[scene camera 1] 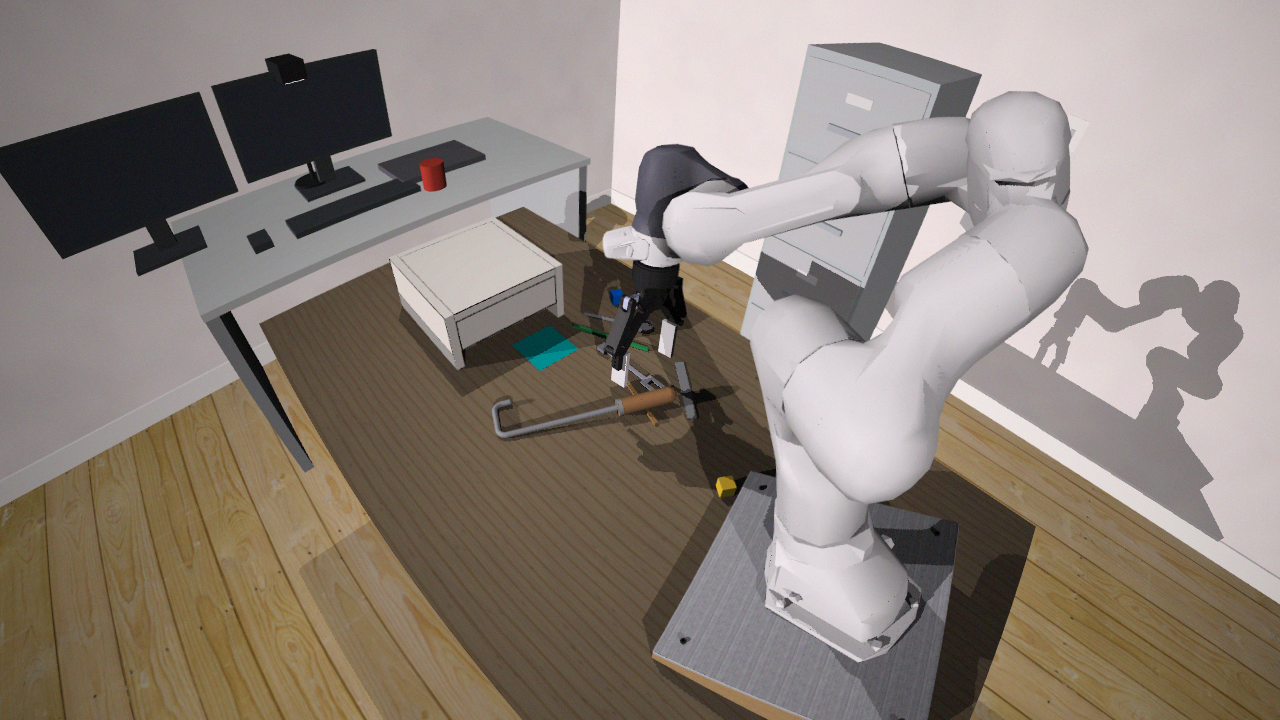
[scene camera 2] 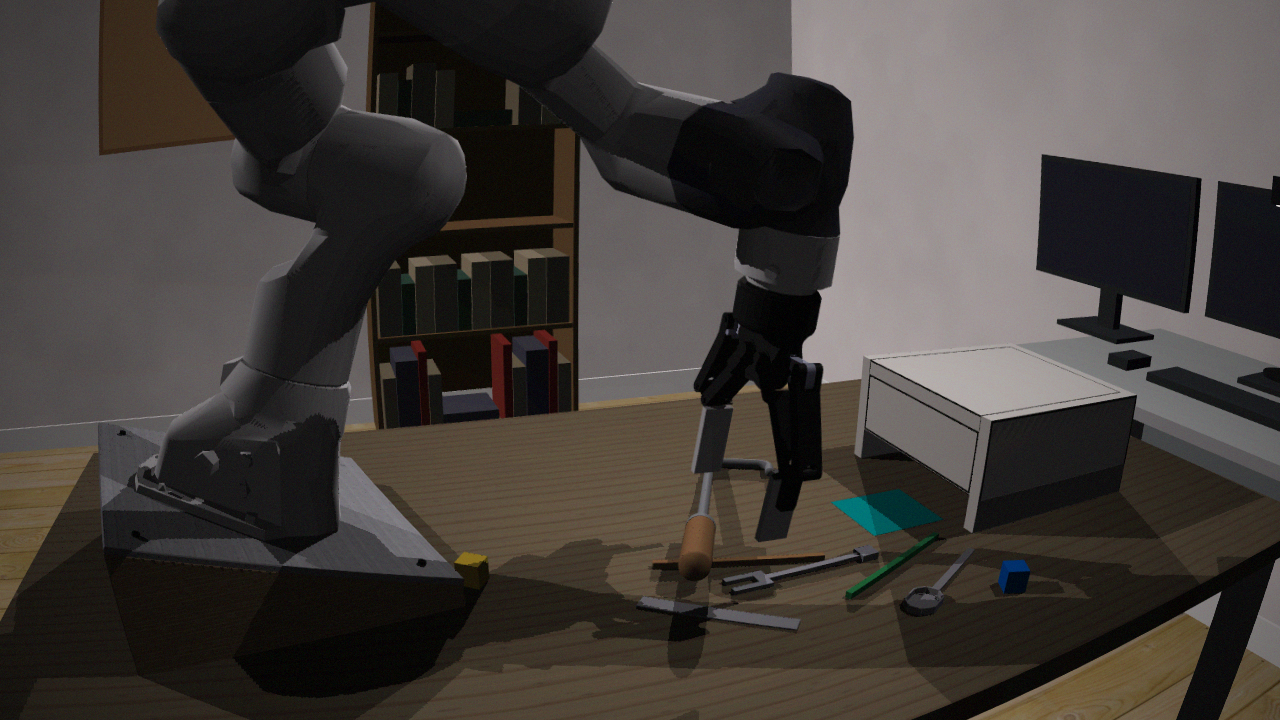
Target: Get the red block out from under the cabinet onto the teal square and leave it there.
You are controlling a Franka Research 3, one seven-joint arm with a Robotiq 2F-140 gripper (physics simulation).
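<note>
The white cabinet (scene camera 1: pixel 483 259) (scene camera 2: pixel 993 376) stands on short side walls on the wooden table. The red block does not show in either view; the space under the cabinet is mostly hidden. The teal square (scene camera 1: pixel 545 347) (scene camera 2: pixel 886 510) lies flat and bare beside the cabinet. A grey hooked rod with a brown wooden handle (scene camera 1: pixel 646 399) (scene camera 2: pixel 697 541) lies on the table, its hook end towards the cabinet side in scene camera 1. My gripper (scene camera 1: pixel 642 356) (scene camera 2: pixel 741 488) points down, open and empty, above the table near the handle and the loose tools.
A brown stick (scene camera 2: pixel 778 560), a forked tool (scene camera 2: pixel 805 568), a green stick (scene camera 2: pixel 892 565), a ring-ended tool (scene camera 2: pixel 923 600) and a metal strip (scene camera 1: pixel 684 389) (scene camera 2: pixel 751 617) lie around. A blue block (scene camera 1: pixel 615 295) (scene camera 2: pixel 1014 576) sits beyond them; a yellow block (scene camera 1: pixel 725 486) (scene camera 2: pixel 471 569) is by the robot base.
</note>
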